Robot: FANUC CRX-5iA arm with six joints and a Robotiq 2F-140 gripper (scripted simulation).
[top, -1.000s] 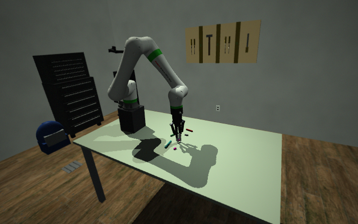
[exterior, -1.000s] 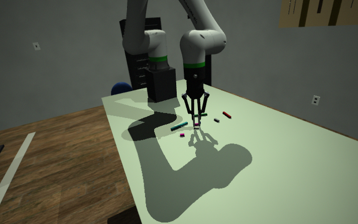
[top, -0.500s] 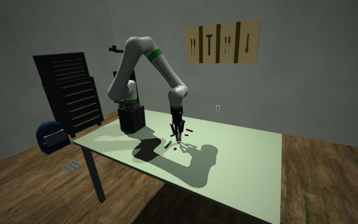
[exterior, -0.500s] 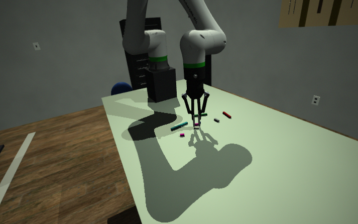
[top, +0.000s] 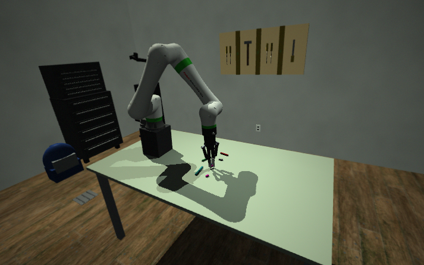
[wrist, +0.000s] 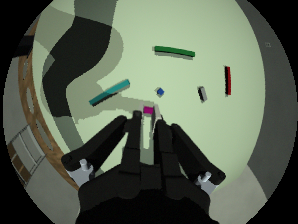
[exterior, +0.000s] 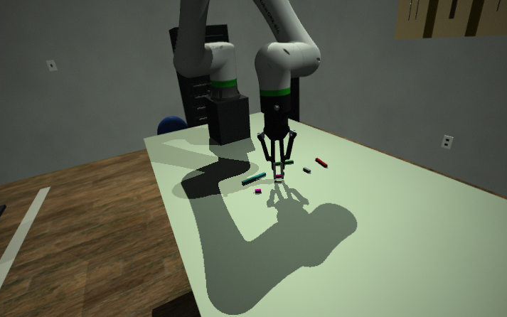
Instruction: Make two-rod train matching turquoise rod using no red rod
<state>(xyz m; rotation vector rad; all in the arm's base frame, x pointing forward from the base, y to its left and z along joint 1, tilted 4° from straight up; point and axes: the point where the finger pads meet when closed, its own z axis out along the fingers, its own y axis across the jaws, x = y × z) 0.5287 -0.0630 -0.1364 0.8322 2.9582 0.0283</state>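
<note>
Right now my hand is 40 mm to the right of the blue rod, 40 mm above it and 20 mm past it. From my hand the other things lie so: green rod 90 mm to the left, 90 mm behind, 40 mm below; grey rod 120 mm to the left, 40 mm below, 10 mm ahead; turquoise rod 60 mm to the right, 60 mm behind, 40 mm below.
</note>
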